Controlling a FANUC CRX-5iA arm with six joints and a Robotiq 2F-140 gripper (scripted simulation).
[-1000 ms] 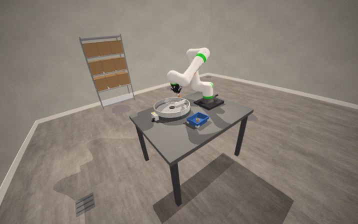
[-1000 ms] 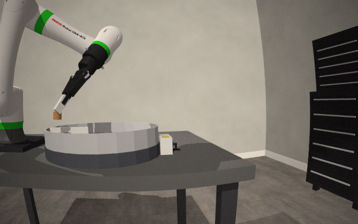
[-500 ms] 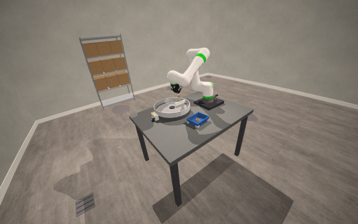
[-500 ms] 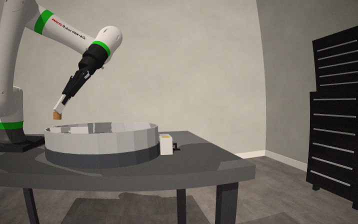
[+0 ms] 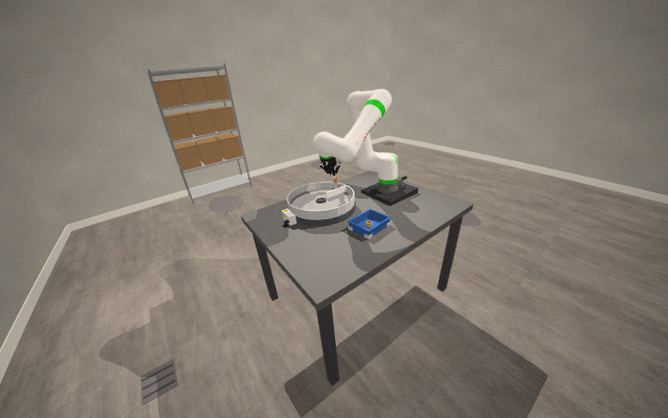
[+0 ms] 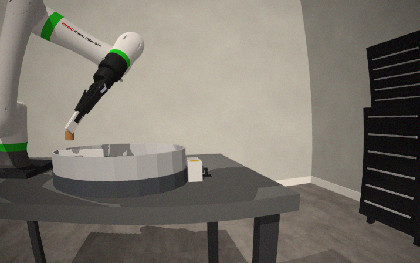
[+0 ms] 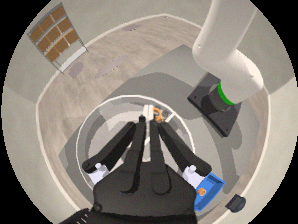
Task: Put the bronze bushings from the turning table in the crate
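The blue crate lies 1 cm ahead of my hand, 40 cm to the left of it and 16 cm below it. From my hand the other things lie so: round turning table: 12 cm ahead, 5 cm to the left, 13 cm below.
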